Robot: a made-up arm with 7 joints. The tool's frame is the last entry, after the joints.
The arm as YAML. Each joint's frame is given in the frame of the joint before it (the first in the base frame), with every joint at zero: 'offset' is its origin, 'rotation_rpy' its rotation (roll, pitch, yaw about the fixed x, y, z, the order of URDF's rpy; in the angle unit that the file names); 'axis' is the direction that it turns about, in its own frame. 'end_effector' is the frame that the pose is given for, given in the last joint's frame.
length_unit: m
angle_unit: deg
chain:
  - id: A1
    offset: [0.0, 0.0, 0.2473]
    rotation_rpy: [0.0, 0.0, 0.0]
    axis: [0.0, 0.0, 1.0]
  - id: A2
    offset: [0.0, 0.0, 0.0]
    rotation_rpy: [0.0, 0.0, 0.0]
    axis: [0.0, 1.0, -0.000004]
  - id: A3
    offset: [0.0, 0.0, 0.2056]
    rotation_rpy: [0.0, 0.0, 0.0]
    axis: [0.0, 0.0, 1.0]
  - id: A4
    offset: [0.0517, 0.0, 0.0]
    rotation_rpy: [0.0, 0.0, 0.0]
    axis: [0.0, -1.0, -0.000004]
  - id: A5
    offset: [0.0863, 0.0, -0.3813]
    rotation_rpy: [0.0, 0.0, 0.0]
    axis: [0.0, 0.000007, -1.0]
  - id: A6
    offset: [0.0, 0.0, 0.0]
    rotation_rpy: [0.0, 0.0, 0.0]
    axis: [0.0, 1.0, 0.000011]
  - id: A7
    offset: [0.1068, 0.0, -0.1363]
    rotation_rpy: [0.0, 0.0, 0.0]
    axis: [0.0, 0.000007, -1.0]
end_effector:
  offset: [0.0, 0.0, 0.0]
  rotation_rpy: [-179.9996, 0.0, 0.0]
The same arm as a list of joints. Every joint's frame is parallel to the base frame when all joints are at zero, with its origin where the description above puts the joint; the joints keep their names.
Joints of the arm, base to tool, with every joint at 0 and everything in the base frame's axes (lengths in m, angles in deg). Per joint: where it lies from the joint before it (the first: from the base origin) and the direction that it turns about. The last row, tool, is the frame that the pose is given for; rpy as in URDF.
A1: axis +z origin 0 0 0.2473
A2: axis +y origin 0 0 0
A3: axis +z origin 0 0 0.2056
A4: axis -y origin 0.0517 0 0
A5: axis -z origin 0.0863 0 -0.3813
A6: axis +y origin 0 0 0
A7: axis -z origin 0.1068 0 -0.1363
tool: origin 0 0 0 rpy -180 0 0

